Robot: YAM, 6 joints.
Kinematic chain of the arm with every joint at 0, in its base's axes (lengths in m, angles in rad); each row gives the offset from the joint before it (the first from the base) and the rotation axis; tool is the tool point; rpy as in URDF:
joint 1: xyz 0 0 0.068 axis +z
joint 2: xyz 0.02 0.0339 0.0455 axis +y
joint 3: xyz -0.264 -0.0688 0 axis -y
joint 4: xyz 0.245 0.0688 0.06 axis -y
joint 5: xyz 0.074 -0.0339 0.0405 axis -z
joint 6: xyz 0.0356 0 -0.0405 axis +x
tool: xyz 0 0 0 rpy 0 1.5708 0
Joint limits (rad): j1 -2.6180..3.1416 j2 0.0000..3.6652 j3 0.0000..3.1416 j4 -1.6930..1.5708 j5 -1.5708..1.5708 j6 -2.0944..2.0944
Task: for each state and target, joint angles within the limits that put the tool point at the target. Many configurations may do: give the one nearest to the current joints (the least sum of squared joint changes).
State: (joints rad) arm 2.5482 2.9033 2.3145 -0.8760 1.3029 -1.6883
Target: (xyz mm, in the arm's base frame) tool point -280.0 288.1 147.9
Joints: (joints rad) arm 2.4269 2.2797 1.6888 -1.3243 1.2786 -1.6883
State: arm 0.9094 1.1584 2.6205 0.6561 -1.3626 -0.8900
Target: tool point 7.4 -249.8 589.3
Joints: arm 1.7433 0.6686 2.0692 0.7833 -1.5708 -0.8900
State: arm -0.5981 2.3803 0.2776 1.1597 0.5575 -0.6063
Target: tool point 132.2 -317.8 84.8
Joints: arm -1.1190 2.1014 0.6486 1.2569 0.5900 -0.6063
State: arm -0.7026 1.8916 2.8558 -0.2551 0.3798 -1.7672
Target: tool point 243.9 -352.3 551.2
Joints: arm -0.9324 2.0971 2.6781 -0.3465 0.4063 -1.7672
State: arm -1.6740 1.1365 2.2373 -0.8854 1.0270 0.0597
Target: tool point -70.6 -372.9 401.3
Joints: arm -1.6796 1.7811 1.9190 -0.8831 0.9867 0.0597
